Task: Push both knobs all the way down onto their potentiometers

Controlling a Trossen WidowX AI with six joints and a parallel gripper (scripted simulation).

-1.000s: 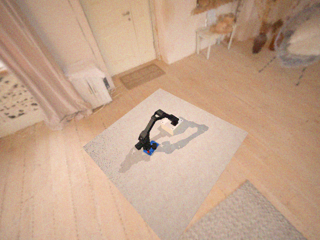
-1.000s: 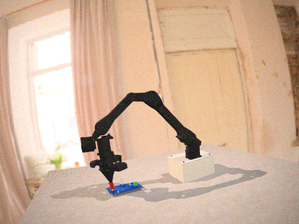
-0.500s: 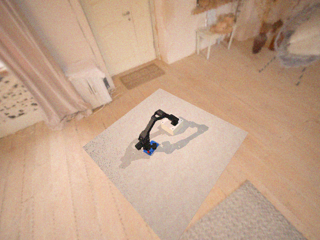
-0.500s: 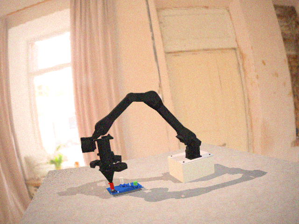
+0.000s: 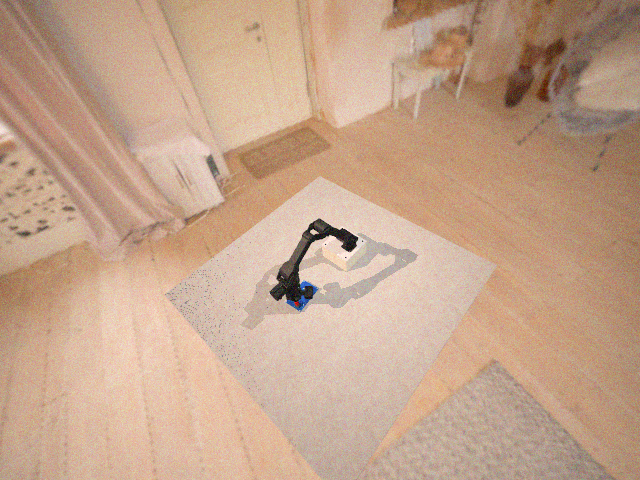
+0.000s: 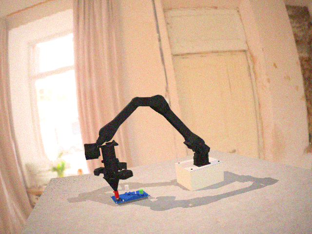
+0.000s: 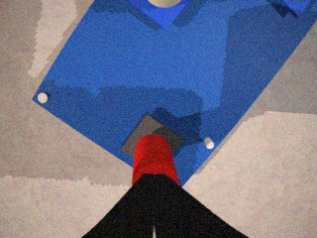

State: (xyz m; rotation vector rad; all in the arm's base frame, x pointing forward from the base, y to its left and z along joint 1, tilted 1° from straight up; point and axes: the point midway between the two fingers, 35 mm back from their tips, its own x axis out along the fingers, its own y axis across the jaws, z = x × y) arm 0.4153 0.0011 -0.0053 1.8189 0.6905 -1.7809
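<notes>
My gripper tip is now 1 cm above the red knob. The rest, counted from my gripper tip: white knob 6 cm behind, 5 cm to the right, 1 cm below.
</notes>
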